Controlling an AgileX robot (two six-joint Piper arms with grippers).
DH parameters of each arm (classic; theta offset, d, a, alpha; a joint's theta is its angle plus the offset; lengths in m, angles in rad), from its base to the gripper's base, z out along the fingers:
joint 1: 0 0.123 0 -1.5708
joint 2: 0.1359 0 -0.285 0
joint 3: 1.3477 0 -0.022 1.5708
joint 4: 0 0.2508 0 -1.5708
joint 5: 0 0 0.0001 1.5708
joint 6: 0 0.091 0 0
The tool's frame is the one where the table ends.
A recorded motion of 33 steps. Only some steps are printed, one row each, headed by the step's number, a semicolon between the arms.
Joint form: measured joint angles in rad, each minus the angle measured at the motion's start. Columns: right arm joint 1, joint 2, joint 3, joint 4, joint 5, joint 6; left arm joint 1, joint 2, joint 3, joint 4, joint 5, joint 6.
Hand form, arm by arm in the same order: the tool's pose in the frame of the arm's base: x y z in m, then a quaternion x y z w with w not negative. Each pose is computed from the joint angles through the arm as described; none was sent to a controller.
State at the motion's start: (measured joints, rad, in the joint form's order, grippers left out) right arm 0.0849 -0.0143 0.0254 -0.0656 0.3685 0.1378; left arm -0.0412 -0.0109 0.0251 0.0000 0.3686 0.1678
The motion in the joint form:
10: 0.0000 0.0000 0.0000 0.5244 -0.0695 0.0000; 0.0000 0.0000 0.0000 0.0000 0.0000 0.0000
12: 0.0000 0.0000 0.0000 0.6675 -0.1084 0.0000; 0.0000 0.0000 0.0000 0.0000 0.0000 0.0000
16: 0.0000 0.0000 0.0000 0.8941 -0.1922 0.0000; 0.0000 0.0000 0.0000 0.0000 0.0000 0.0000
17: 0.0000 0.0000 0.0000 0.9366 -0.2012 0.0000; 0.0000 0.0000 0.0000 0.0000 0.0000 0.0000
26: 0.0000 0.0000 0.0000 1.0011 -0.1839 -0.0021; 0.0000 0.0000 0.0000 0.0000 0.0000 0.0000
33: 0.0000 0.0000 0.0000 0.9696 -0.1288 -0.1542; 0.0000 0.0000 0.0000 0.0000 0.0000 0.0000
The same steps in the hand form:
10: 0.0528 0.0165 0.1811 0.14807 0.75724 0.25432 0.58308; 0.0527 -0.0022 0.1722 0.08382 0.79915 0.03765 0.59407
12: 0.0533 0.0179 0.1859 0.19095 0.72972 0.30805 0.57979; 0.0527 -0.0022 0.1722 0.08382 0.79915 0.03765 0.59407
16: 0.0544 0.0165 0.1946 0.26440 0.67215 0.38443 0.57491; 0.0527 -0.0022 0.1722 0.08382 0.79915 0.03765 0.59407
17: 0.0545 0.0163 0.1956 0.27750 0.66256 0.39817 0.57050; 0.0527 -0.0022 0.1722 0.08382 0.79915 0.03765 0.59407
26: 0.0541 0.0182 0.1954 0.29146 0.65726 0.42099 0.55302; 0.0527 -0.0022 0.1722 0.08382 0.79915 0.03765 0.59407
33: 0.0530 0.0216 0.1919 0.22138 0.69805 0.37328 0.56955; 0.0527 -0.0022 0.1722 0.08382 0.79915 0.03765 0.59407

